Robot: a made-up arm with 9 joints. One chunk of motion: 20 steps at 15 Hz.
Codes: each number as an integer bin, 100 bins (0 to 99) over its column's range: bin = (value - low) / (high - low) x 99, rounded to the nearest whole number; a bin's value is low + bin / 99 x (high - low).
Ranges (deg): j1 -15..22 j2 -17..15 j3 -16..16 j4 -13..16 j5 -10..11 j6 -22..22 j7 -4..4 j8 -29..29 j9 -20..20
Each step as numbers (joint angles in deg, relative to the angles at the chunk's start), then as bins.
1 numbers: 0.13 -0.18 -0.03 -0.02 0.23 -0.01 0.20 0.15 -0.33
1 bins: 40 52 49 44 48 49 52 50 49
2 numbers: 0.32 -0.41 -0.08 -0.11 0.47 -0.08 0.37 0.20 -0.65
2 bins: 41 51 49 44 49 49 54 50 48
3 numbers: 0.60 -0.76 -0.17 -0.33 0.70 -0.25 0.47 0.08 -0.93
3 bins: 42 50 49 43 50 49 55 50 47
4 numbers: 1.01 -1.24 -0.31 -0.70 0.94 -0.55 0.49 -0.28 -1.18
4 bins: 43 49 49 42 52 48 56 49 47
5 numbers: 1.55 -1.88 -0.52 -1.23 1.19 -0.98 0.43 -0.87 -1.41
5 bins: 44 47 48 40 53 47 55 48 46
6 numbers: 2.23 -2.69 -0.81 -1.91 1.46 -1.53 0.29 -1.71 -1.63
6 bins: 46 44 47 38 54 46 53 47 45
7 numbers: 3.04 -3.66 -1.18 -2.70 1.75 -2.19 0.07 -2.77 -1.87
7 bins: 48 41 46 35 55 45 50 45 45
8 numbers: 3.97 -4.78 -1.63 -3.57 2.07 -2.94 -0.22 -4.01 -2.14
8 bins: 51 38 44 32 57 43 47 43 44
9 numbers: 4.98 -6.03 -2.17 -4.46 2.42 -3.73 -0.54 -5.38 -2.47
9 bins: 53 34 43 29 59 41 43 40 43
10 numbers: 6.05 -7.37 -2.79 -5.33 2.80 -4.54 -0.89 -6.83 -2.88
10 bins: 56 30 41 26 60 39 38 38 42
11 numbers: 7.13 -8.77 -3.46 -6.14 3.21 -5.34 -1.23 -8.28 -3.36
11 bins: 59 25 39 23 62 37 34 35 41
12 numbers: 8.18 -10.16 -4.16 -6.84 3.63 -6.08 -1.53 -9.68 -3.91
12 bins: 62 21 37 21 64 36 31 33 40
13 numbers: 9.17 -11.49 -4.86 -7.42 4.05 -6.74 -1.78 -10.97 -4.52
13 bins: 65 17 34 19 66 34 27 31 38
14 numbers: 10.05 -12.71 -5.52 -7.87 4.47 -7.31 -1.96 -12.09 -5.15
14 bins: 67 13 32 18 68 33 25 29 37
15 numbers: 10.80 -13.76 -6.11 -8.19 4.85 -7.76 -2.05 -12.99 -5.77
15 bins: 69 10 31 16 70 32 24 27 35
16 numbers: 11.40 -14.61 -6.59 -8.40 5.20 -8.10 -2.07 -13.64 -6.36
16 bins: 71 7 29 16 72 31 24 26 34
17 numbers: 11.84 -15.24 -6.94 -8.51 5.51 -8.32 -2.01 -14.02 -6.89
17 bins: 72 5 28 15 73 31 25 26 32
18 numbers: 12.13 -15.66 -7.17 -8.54 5.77 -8.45 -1.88 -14.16 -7.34
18 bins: 73 4 27 15 74 30 26 25 31
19 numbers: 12.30 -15.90 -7.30 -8.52 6.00 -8.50 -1.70 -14.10 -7.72
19 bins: 73 3 27 15 75 30 28 25 30
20 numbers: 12.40 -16.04 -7.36 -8.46 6.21 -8.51 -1.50 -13.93 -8.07
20 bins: 73 3 27 15 76 30 31 26 30
